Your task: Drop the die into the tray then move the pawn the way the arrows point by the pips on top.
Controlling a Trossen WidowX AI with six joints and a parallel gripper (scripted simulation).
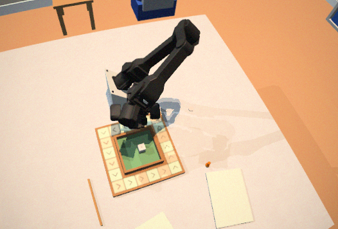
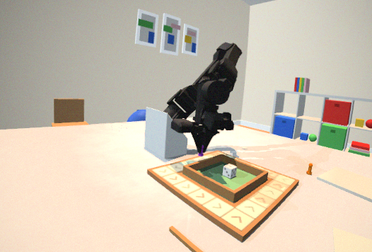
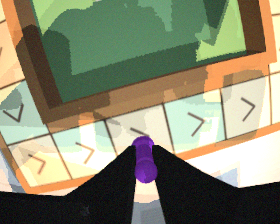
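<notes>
My gripper tip is 1 cm below the purple pawn. From my gripper tip the other things lie so: green dice tray (11 cm ahead, 4 cm to the right, 3 cm below); white disc (3 cm ahead, 26 cm to the left, 4 cm below); white die (11 cm ahead, 2 cm to the right, 1 cm below).
</notes>
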